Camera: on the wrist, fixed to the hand. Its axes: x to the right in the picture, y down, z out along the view.
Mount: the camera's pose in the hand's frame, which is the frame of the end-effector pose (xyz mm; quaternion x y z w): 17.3 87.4 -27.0 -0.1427 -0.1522 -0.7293 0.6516
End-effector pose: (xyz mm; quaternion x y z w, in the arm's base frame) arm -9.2 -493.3 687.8 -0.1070 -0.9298 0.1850 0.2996
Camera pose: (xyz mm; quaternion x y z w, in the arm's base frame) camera 0.8 -401.0 681.4 0.5938 -0.7559 -0.2144 0.1734
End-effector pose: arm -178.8 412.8 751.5 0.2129 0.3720 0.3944 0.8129
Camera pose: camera -234.7 480.3 782.8 -0.1885 0.2177 -0.3152 0.9043
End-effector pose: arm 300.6 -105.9 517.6 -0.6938 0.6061 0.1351 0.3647
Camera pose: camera 215.6 -136.8 495.6 -0.9256 -0.1858 0.0141 0.3294
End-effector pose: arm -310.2 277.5 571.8 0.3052 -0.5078 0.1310 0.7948
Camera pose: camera -328.1 360.5 609.9 0.4758 -0.2480 -0.6132 0.5797
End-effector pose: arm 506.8 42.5 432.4 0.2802 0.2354 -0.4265 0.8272
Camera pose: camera 585.0 92.4 424.7 -0.1720 0.2927 -0.8902 0.3038
